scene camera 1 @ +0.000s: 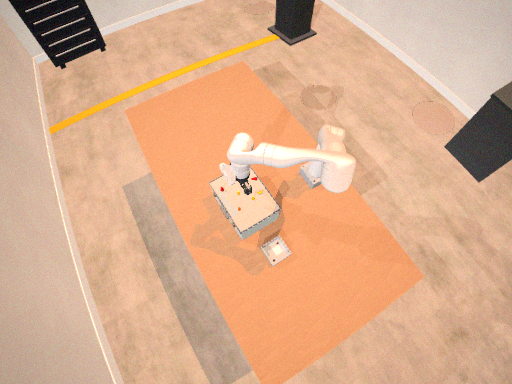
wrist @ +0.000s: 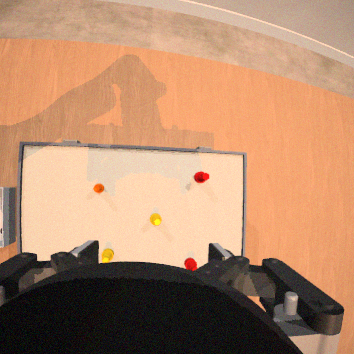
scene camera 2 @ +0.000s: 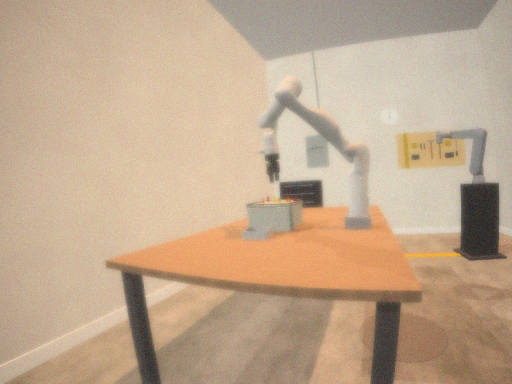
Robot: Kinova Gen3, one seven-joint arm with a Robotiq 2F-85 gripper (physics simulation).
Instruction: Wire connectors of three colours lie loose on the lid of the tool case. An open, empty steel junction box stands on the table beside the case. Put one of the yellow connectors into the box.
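Where they show: gripper, fingertip midpoint: (scene camera 1: 240, 184) (wrist: 153, 254) (scene camera 2: 274, 182); arm's base, origin of the base link: (scene camera 1: 316, 169) (scene camera 2: 358, 214).
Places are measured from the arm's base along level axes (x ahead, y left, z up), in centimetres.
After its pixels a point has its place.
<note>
My gripper (scene camera 1: 247, 192) (scene camera 2: 273, 180) {y -8.8, x 41.4, z 17.4 cm} (wrist: 153, 254) {y -8.8, x 41.4, z 17.4 cm} is open and empty, pointing down above the tool case (scene camera 1: 261, 223) {y 6.9, x 41.6, z 2.3 cm} (scene camera 2: 272, 218) {y 7.0, x 39.8, z 0.4 cm}. Its lid (scene camera 1: 246, 220) {y 3.0, x 47.2, z 6.9 cm} (wrist: 55, 220) {y 2.4, x 43.0, z 6.9 cm} carries the loose connectors. One yellow connector (scene camera 1: 238, 193) {y -9.6, x 42.6, z 8.2 cm} (wrist: 156, 219) {y -9.9, x 42.6, z 9.4 cm} is near the lid's middle; a second yellow connector (scene camera 1: 253, 198) {y -3.4, x 38.6, z 8.3 cm} (wrist: 107, 255) {y -4.0, x 38.7, z 8.9 cm} is beside the left finger in the wrist view. A third yellow connector (scene camera 1: 260, 192) {y -4.0, x 34.1, z 7.9 cm} lies near the lid's edge on the arm base's side, hidden in the wrist view. The open junction box (scene camera 1: 276, 250) {y 19.8, x 42.3, z -5.8 cm} (scene camera 2: 256, 234) {y 25.3, x 42.1, z -3.6 cm} (wrist: 7, 216) {y 15.1, x 42.5, z -3.6 cm} stands beside the case, cut off in the wrist view.
An orange connector (scene camera 1: 239, 209) {y -2.8, x 46.8, z 8.0 cm} (wrist: 99, 188) {y -3.6, x 46.6, z 9.0 cm} and a red connector (scene camera 1: 222, 189) {y -15.7, x 47.5, z 8.5 cm} (wrist: 201, 177) {y -15.7, x 47.3, z 9.3 cm} are on the lid. Another red connector (wrist: 190, 263) {y -14.0, x 36.4, z 8.5 cm} shows near the right finger in the wrist view, and a further red connector (scene camera 1: 254, 178) {y -11.6, x 31.9, z 8.1 cm} in scene camera 1. The case's raised walls stand near the box.
</note>
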